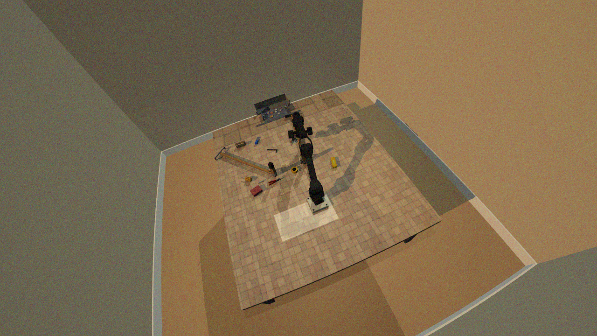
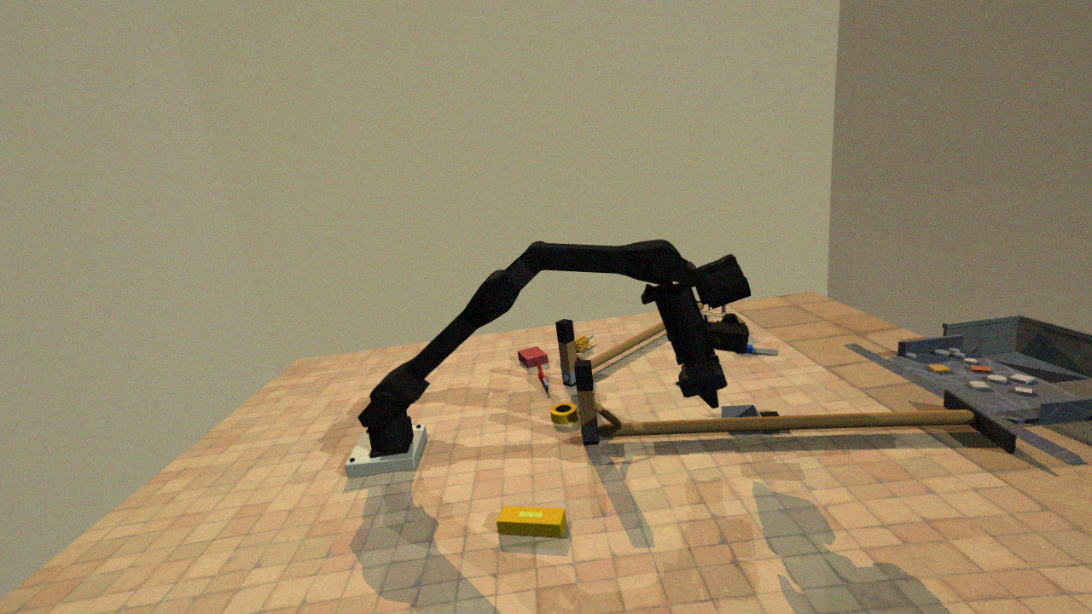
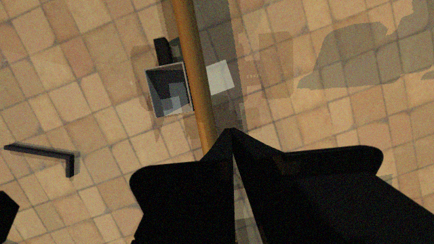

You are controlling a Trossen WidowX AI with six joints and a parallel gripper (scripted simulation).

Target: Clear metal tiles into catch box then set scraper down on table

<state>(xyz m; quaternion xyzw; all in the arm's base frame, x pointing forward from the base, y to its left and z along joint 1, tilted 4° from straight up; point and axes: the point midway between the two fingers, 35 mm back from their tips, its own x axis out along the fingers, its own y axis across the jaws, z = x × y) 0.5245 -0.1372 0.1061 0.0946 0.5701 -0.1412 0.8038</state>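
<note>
Right now the small grey box is 8 cm ahead of my gripper tip, 4 cm to the left of it and 6 cm below it. The rest, counted from my gripper tip: yellow tape roll (22 cm behind, 17 cm to the left, 6 cm below); then yellow block (31 cm behind, 10 cm to the right, 5 cm below); then hex key (5 cm ahead, 23 cm to the left, 6 cm below).
</note>
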